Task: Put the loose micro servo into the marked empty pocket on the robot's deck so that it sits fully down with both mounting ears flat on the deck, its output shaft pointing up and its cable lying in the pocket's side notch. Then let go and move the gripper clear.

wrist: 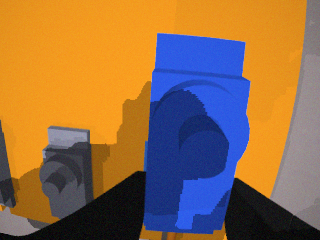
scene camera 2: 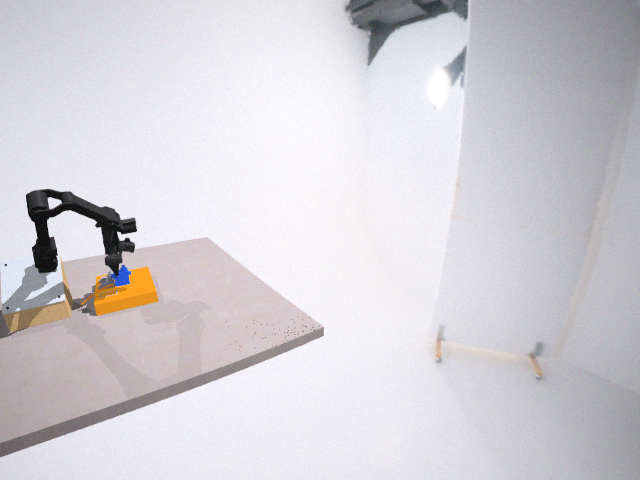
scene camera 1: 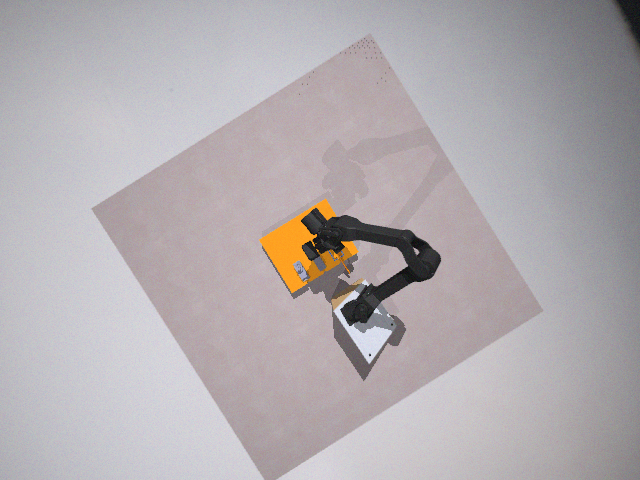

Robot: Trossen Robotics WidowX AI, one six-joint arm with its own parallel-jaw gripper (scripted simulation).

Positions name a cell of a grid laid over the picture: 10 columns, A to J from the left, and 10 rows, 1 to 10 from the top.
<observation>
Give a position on an orange robot deck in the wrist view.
C4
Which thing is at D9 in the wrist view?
The gripper.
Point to an orange robot deck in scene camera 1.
E6
</observation>
